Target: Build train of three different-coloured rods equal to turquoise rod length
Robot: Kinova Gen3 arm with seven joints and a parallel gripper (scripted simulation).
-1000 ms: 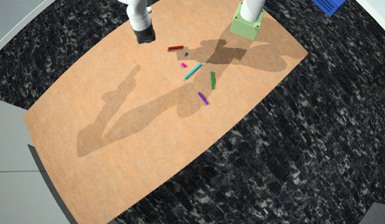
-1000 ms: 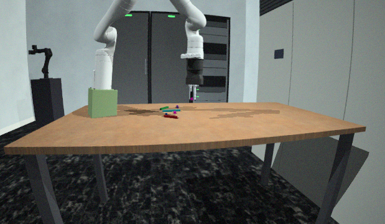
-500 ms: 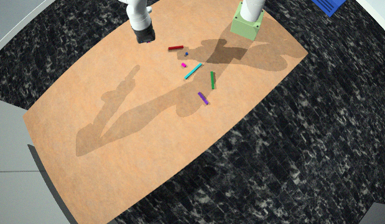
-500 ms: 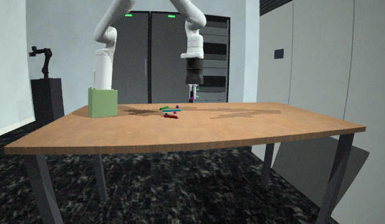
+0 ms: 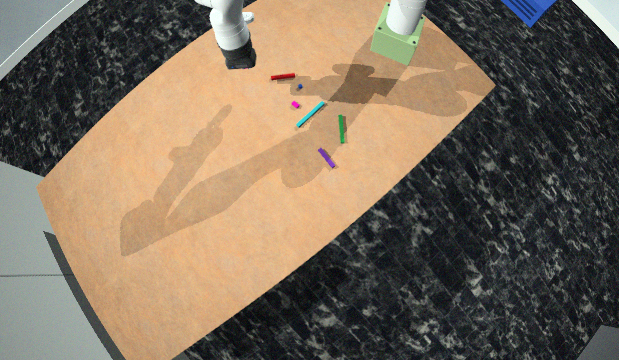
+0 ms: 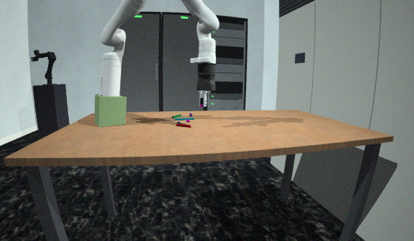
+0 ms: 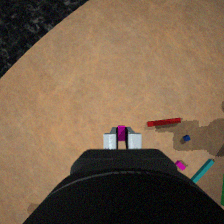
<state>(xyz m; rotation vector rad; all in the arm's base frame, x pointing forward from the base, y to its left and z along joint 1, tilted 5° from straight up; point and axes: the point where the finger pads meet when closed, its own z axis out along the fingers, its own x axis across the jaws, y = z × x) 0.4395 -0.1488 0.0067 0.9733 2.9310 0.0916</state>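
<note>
The blue rod is 10 cm behind my hand, 10 cm to the left of it and 11 cm below it. Also, from my hand: turquoise rod (7 cm behind, 19 cm to the left, 11 cm below); then red rod (8 cm behind, 5 cm to the left, 11 cm below); then green rod (11 cm behind, 28 cm to the left, 11 cm below).
</note>
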